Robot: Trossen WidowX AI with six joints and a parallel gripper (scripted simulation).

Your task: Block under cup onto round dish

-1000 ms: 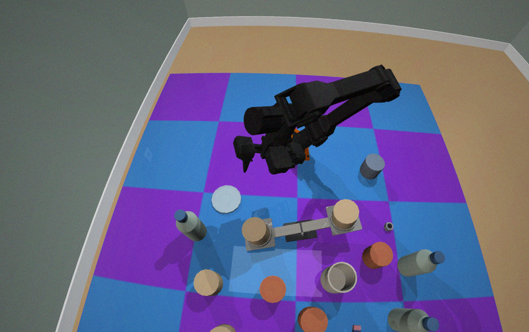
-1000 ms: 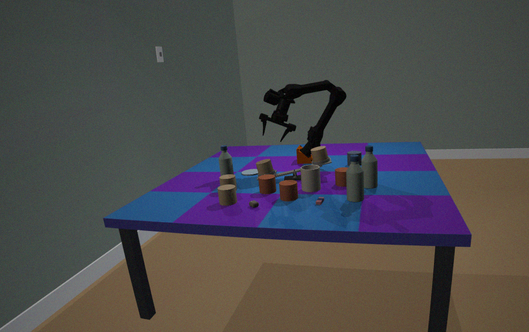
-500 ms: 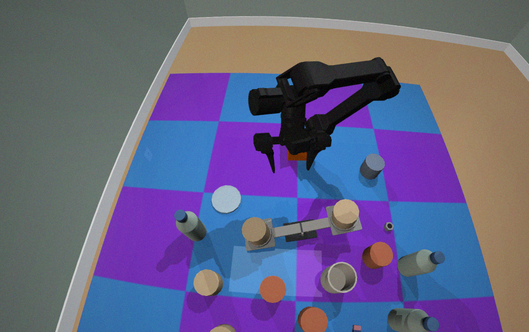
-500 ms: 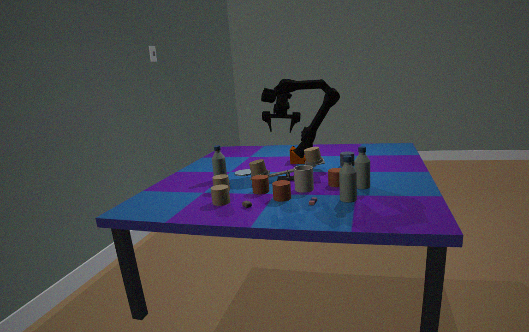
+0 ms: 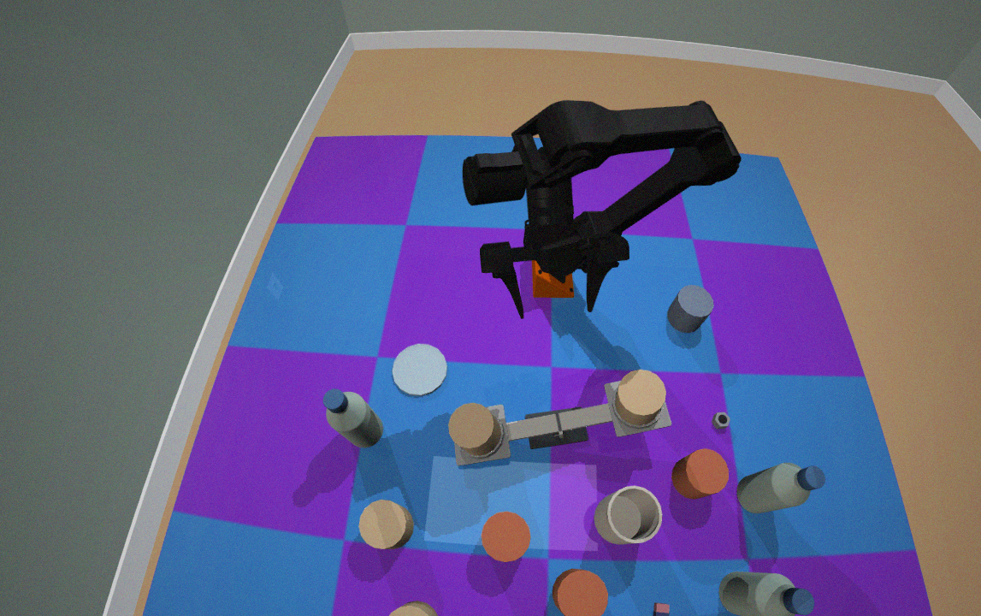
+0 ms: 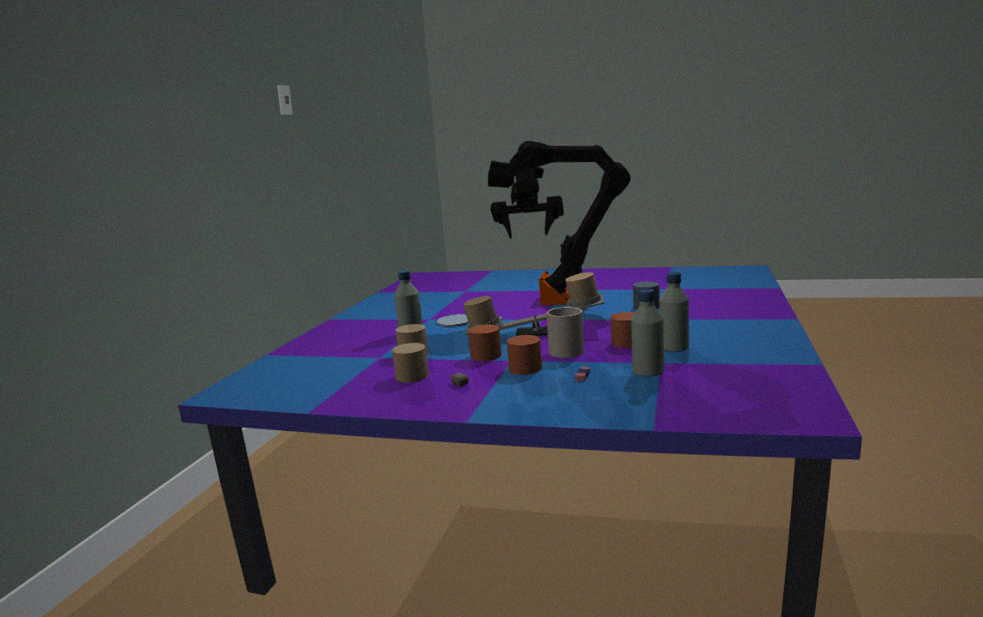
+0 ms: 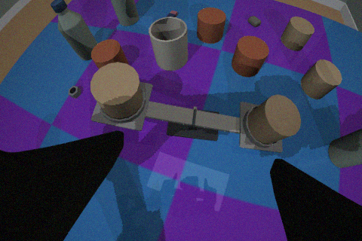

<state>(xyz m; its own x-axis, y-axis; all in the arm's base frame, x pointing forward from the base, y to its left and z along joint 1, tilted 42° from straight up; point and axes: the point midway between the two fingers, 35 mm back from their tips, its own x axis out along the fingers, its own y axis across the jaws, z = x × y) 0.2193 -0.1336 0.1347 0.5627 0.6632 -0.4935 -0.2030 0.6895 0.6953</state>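
Now: gripper tip 120 mm short of the pale green block, 100 mm to the left of it and 190 mm above it. The rest, counted from my gripper tip: nut 50 mm ahead, 330 mm to the left, 220 mm below; then round dish 10 mm ahead, 220 mm to the right, 230 mm below; then grey cylinder 140 mm behind, 290 mm to the left, 190 mm below.
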